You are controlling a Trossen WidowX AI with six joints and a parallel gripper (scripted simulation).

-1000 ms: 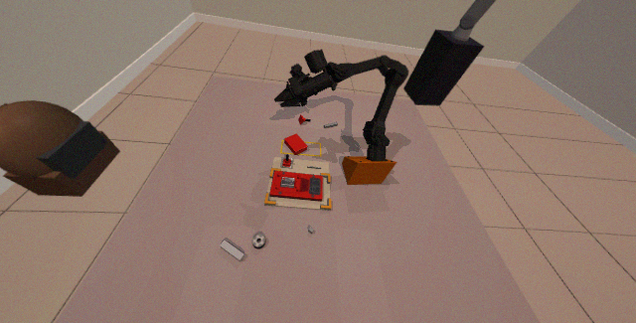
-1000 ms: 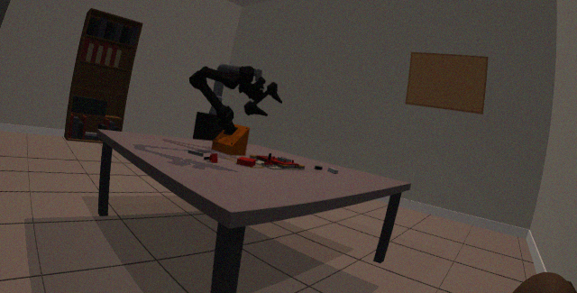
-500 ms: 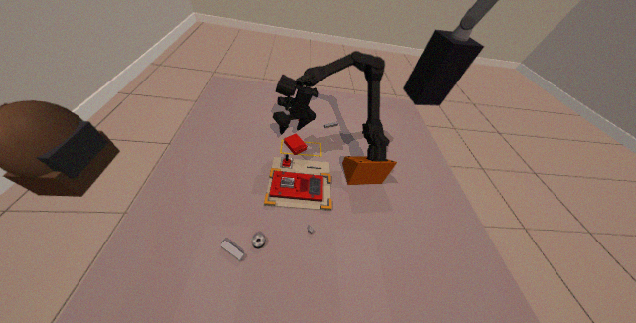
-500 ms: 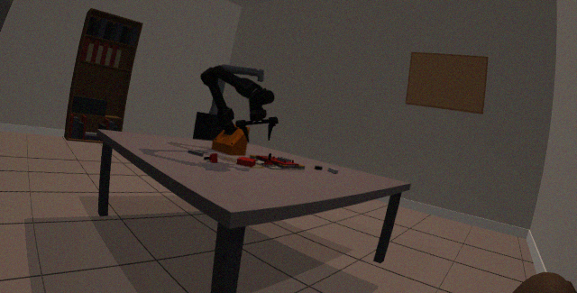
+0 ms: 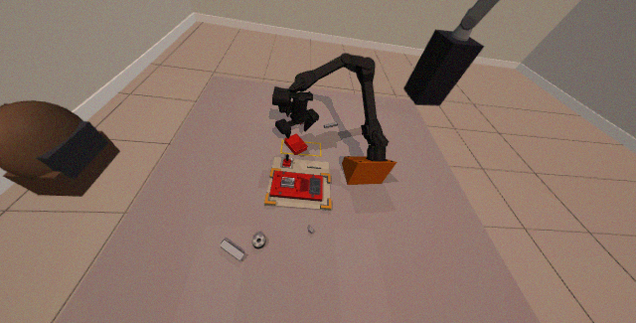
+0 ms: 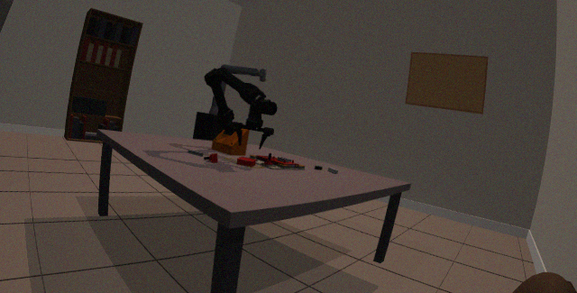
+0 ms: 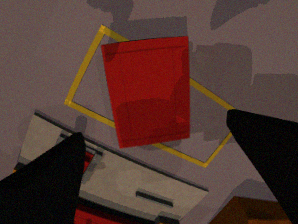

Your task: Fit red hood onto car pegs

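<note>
Now: the red hood 60 mm below my gripper tip. From my gripper tip the other things lie so: wheel (150 mm ahead, 410 mm to the left, 70 mm below); grey engine block (50 mm ahead, 220 mm to the left, 50 mm below); screw (30 mm behind, 400 mm to the left, 70 mm below).
</note>
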